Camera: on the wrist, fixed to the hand. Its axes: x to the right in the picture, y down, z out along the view.
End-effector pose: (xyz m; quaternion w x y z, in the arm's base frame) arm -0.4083 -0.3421 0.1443 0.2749 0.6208 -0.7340 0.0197
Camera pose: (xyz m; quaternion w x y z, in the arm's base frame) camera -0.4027 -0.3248 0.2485 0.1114 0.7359 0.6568 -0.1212
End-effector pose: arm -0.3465 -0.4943 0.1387 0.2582 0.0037 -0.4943 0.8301
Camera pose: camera -0.3607 -0.4143 0.0710 0.9021 0.3575 0.0941 -0.2225
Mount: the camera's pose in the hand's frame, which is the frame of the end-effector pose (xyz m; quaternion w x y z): 0.0286 0.0313 -0.0969 0.0030 0.0571 0.1726 -0.9833
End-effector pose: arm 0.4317 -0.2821 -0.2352 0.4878 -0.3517 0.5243 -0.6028
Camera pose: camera 0.3400 -0.2807 -0.2879 0.6617 0.3847 0.2945 0.5721
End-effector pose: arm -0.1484 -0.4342 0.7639 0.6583 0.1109 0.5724 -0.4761
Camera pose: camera -0.1907 -0.3652 0.6958 0.5713 0.4428 -0.1972 0.6623
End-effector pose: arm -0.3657 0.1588 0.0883 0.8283 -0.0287 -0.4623 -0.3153
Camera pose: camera -0.2654 0.1368 0.0630 0.2261 -0.5562 -0.0954 0.7940
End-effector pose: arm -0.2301 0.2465 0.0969 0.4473 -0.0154 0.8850 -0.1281
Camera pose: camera -0.3216 0.2933 0.1218 0.2765 0.8227 -0.0574 0.4934
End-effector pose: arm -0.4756 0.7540 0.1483 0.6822 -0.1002 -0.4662 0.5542
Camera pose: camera -0.4253 0.8266 0.0900 0.6332 0.4014 0.0495 -0.6599
